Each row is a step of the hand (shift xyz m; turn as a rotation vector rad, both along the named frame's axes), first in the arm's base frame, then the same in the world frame.
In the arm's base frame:
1: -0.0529 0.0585 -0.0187 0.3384 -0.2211 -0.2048
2: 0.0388 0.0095 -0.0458 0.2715 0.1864 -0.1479
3: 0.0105 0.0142 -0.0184 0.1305 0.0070 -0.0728
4: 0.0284 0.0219 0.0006 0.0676 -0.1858 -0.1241
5: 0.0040 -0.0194 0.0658 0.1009 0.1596 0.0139
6: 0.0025 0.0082 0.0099 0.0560 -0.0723 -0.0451
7: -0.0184 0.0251 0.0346 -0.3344 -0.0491 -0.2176
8: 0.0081 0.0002 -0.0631 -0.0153 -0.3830 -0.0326
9: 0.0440 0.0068 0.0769 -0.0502 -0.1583 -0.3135
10: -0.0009 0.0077 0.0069 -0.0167 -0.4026 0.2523
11: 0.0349 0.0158 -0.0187 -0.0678 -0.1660 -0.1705
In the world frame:
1: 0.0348 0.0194 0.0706 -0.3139 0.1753 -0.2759
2: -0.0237 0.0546 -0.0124 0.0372 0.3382 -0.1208
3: -0.0014 0.0253 0.0025 -0.0465 0.1164 -0.0817
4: 0.0161 0.0263 -0.0184 -0.2245 0.0082 -0.0633
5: 0.0273 -0.0520 -0.0357 0.1272 0.1325 -0.0461
6: 0.0125 -0.0005 -0.0037 -0.0865 0.0159 -0.0517
7: 0.0421 -0.0173 0.0094 -0.1645 -0.0526 0.3630
8: -0.0407 0.0453 0.0185 -0.3135 -0.2056 -0.0864
9: 0.0529 -0.0244 -0.0671 -0.3206 0.0888 0.1232
10: 0.0104 -0.0005 0.0003 -0.1454 -0.4032 -0.2057
11: -0.0013 0.0386 -0.0181 -0.2340 -0.0176 0.0786

